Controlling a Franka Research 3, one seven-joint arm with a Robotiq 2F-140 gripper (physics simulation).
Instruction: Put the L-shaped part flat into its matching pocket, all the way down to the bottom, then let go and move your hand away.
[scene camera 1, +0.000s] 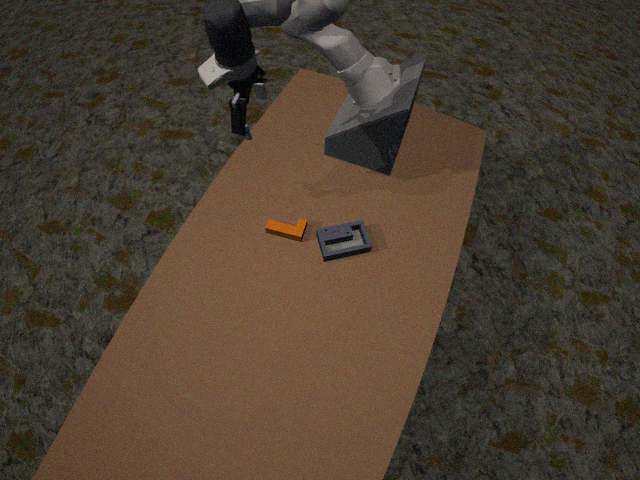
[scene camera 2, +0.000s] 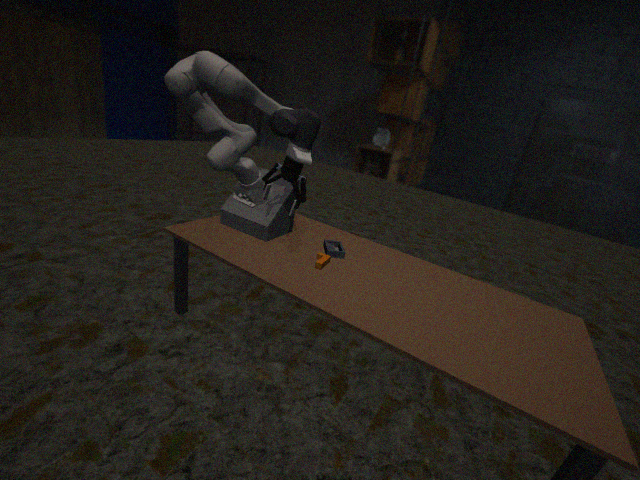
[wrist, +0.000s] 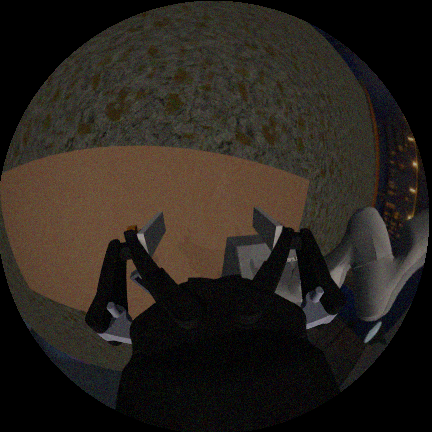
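The orange L-shaped part (scene camera 1: 284, 229) (scene camera 2: 322, 260) lies flat on the table, beside the grey tray (scene camera 1: 347, 253) (scene camera 2: 336, 254) and apart from it. The tray's L-shaped pocket is empty, with a pale floor in scene camera 1. My gripper (scene camera 1: 253, 114) (scene camera 2: 279, 202) (wrist: 208, 218) is open and empty. It hangs high, away from the part and the tray, towards the robot's base. In the wrist view a bit of the orange part (wrist: 131, 228) shows beside the left finger, and an edge of the tray (wrist: 141, 281) shows behind the finger links; the rest is hidden.
The arm stands on a grey wedge-shaped base block (scene camera 1: 361, 147) (scene camera 2: 244, 222) (wrist: 231, 252) at one end of the long brown table (scene camera 1: 232, 335) (scene camera 2: 465, 320) (wrist: 200, 175). A wooden shelf unit (scene camera 2: 431, 46) stands far behind on the floor.
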